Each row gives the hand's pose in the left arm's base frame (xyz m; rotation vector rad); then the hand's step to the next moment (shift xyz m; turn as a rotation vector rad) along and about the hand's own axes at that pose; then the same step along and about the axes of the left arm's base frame.
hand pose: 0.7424 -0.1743 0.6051 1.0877 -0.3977 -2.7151
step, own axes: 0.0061 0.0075 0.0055 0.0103 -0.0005 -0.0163
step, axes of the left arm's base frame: -0.0076 -0.0078 0.0022 0.0040 -0.0052 -0.0181
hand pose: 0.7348 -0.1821 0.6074 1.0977 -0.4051 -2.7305
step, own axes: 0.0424 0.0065 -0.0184 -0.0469 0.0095 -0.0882
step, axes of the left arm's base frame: -0.0171 -0.0205 -0.0383 0.0956 -0.0134 -0.0275
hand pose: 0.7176 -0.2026 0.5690 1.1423 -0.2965 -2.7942
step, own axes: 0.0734 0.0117 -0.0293 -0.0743 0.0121 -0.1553
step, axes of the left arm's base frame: -0.0313 -0.0282 -0.0679 0.1622 -0.0205 -0.0551
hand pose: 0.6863 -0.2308 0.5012 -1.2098 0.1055 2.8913
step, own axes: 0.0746 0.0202 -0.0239 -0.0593 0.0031 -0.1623
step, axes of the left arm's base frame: -0.0360 -0.0232 -0.0686 0.1570 -0.0123 -0.0712
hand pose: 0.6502 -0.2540 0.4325 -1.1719 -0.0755 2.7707
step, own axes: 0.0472 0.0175 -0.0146 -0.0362 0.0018 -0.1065
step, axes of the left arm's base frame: -0.0238 -0.0108 -0.0454 0.1012 -0.0075 -0.0487
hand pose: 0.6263 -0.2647 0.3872 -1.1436 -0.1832 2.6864
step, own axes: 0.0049 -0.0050 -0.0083 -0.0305 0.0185 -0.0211
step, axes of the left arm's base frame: 0.0034 0.0063 -0.0082 0.0331 -0.0248 0.0030
